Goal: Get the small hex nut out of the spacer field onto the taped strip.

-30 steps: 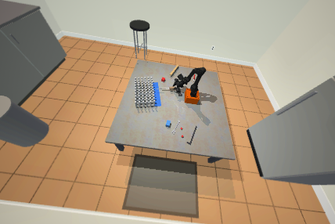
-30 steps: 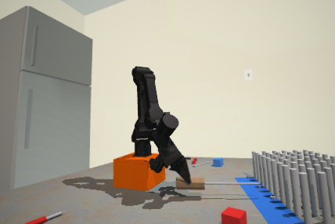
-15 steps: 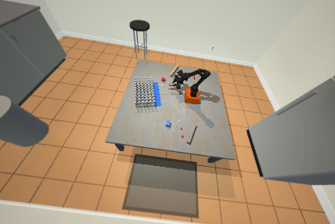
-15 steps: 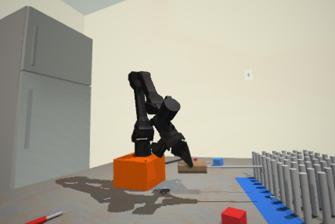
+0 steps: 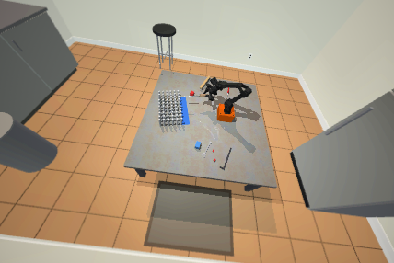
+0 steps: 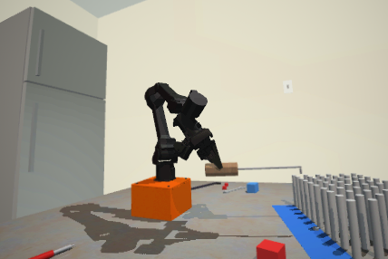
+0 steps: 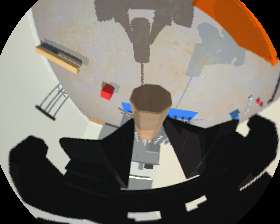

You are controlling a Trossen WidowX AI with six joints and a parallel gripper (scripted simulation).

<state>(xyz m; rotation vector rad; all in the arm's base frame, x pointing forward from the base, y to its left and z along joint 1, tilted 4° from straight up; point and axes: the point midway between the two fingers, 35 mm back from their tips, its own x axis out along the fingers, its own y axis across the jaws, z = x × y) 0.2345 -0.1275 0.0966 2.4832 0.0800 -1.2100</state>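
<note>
Right now my gripper tip is 32 cm past the red-handled tool, 26 cm to the left of it and 16 cm above it. Round my gripper tip: blue taped strip: 19 cm ahead, 16 cm below, 10 cm to the left; red cube: 15 cm to the right, 14 cm below, 13 cm ahead; wooden-handled tool: 10 cm ahead, 2 cm to the left, 1 cm below.
</note>
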